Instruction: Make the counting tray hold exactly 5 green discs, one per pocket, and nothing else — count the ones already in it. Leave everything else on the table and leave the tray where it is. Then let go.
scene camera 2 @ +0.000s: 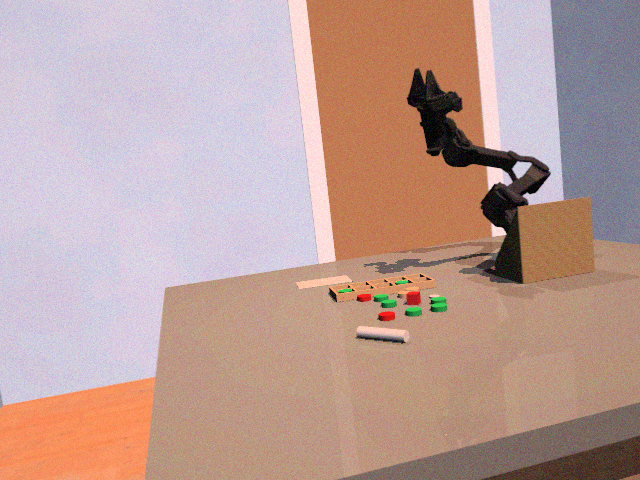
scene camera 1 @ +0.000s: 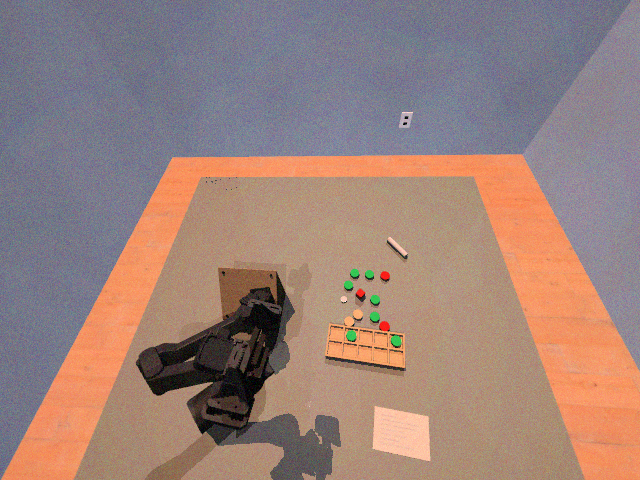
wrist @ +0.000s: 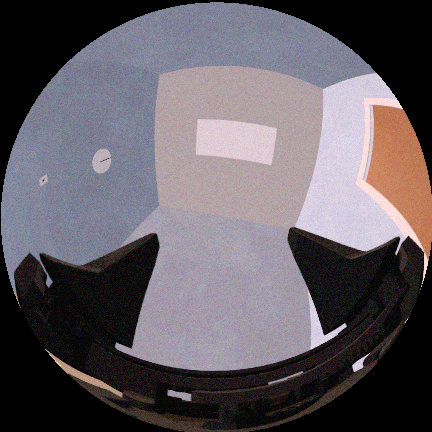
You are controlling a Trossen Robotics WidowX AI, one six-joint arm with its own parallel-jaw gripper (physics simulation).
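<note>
The wooden counting tray (scene camera 1: 381,354) (scene camera 2: 427,284) has two rows of pockets. One green disc (scene camera 1: 351,335) (scene camera 2: 402,282) sits in its back row, second pocket from the left in scene camera 1; another green disc (scene camera 1: 395,341) (scene camera 2: 345,290) sits in that row's right end pocket. The other pockets look empty. Several loose green discs lie behind the tray, among them a near one (scene camera 1: 374,316), a middle one (scene camera 1: 374,299) and a far left one (scene camera 1: 354,273). My gripper (scene camera 2: 423,72) (wrist: 224,237) is open and empty, pointing upward high above the table, away from the discs.
Behind the tray lie two red discs (scene camera 1: 384,326) (scene camera 1: 385,275), a red cube (scene camera 1: 360,293) (scene camera 2: 413,298), two tan discs (scene camera 1: 357,314) (scene camera 1: 348,321) and a small white disc (scene camera 1: 343,299). A white cylinder (scene camera 1: 397,246) (scene camera 2: 382,334) lies farther back, a paper sheet (scene camera 1: 401,432) (scene camera 2: 324,282) in front.
</note>
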